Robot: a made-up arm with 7 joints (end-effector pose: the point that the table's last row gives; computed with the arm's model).
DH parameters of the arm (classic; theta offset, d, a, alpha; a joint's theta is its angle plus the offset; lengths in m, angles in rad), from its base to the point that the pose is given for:
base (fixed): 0 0.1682 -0.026 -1.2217
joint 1: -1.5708 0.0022 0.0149 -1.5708
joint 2: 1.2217 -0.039 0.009 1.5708
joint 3: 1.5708 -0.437 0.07 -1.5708
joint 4: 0 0.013 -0.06 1.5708
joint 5: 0 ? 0.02 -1.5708
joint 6: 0 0.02 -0.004 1.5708
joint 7: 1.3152 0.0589 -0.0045 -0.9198
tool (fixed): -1.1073 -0.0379 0 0
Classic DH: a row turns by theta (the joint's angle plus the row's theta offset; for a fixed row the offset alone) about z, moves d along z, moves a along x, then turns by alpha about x.
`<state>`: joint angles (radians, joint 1 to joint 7).
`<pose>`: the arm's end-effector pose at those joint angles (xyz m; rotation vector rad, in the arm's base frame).
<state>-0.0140 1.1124 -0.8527 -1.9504 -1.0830 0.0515 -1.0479</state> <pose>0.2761 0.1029 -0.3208 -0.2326 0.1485 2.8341</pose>
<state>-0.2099 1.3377 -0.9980 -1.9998 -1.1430 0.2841 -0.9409</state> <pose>0.3007 0.1592 -0.2710 -0.4662 -0.1344 2.8660</pose>
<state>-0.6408 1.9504 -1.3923 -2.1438 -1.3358 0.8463 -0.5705</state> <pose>0.2746 0.3551 -0.1156 1.2107 0.5448 -2.8154</pose>
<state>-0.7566 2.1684 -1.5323 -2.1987 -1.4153 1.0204 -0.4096</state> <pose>0.2232 0.4165 -0.0632 1.3921 0.5271 -2.6254</pose>
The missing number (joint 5, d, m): -0.497
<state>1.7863 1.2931 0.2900 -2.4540 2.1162 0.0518 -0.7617</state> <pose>-0.0374 0.3003 -0.0983 -0.6060 -1.2781 0.5075</pose>
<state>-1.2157 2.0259 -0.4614 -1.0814 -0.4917 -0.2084 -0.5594</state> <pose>0.2206 0.5632 0.6938 1.7259 -0.3284 -1.9951</pose>
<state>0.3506 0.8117 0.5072 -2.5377 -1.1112 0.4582 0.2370</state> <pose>0.2544 0.1655 0.1473 1.3337 -1.8756 -1.7558</pose>
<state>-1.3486 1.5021 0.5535 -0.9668 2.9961 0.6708 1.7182</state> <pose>0.1891 0.6597 0.6968 -2.6913 0.7465 1.1140</pose>
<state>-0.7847 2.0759 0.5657 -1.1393 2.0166 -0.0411 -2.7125</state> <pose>-0.0219 0.4427 0.8597 2.4029 -1.1820 -1.5013</pose>
